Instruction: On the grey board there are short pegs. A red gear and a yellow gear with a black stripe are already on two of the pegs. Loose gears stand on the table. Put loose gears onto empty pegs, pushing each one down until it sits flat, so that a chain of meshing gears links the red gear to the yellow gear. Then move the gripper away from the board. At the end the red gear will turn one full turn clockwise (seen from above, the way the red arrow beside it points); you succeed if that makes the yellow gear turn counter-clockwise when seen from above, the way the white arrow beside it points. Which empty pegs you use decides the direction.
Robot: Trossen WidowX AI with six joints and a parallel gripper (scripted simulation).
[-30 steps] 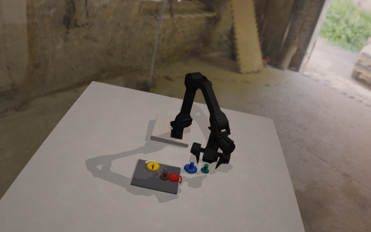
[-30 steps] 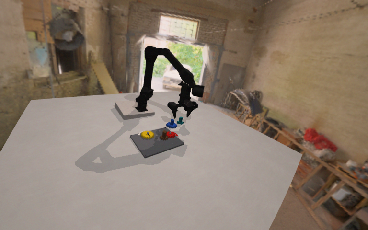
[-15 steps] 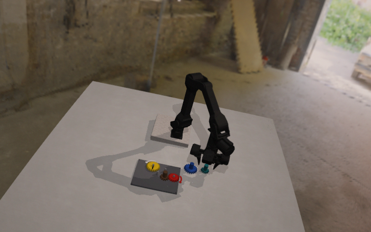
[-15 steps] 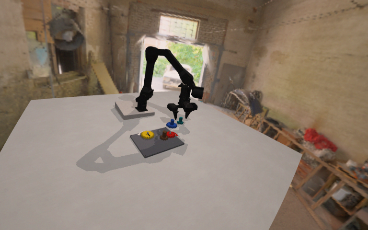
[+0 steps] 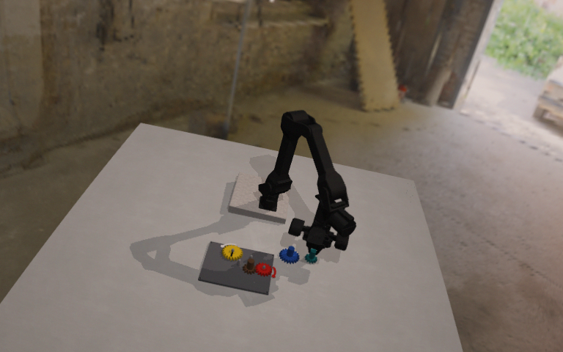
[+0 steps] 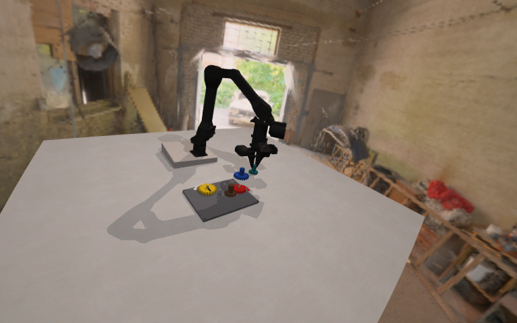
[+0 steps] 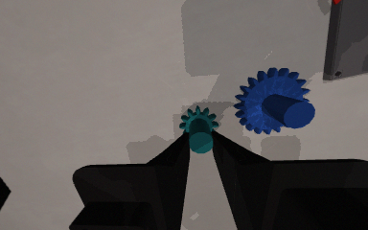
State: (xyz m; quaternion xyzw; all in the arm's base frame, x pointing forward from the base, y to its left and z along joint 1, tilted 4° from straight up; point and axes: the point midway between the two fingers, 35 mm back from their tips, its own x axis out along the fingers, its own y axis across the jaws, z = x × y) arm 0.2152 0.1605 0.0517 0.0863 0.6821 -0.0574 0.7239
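The brown gear is 10 cm ahead of my gripper tip and 20 cm to the right of it. From my gripper tip the other things lie so: teal gear: 1 cm below; then red arrow: 10 cm ahead, 12 cm to the right, 2 cm below; then blue gear: 1 cm ahead, 7 cm to the right, 1 cm below.
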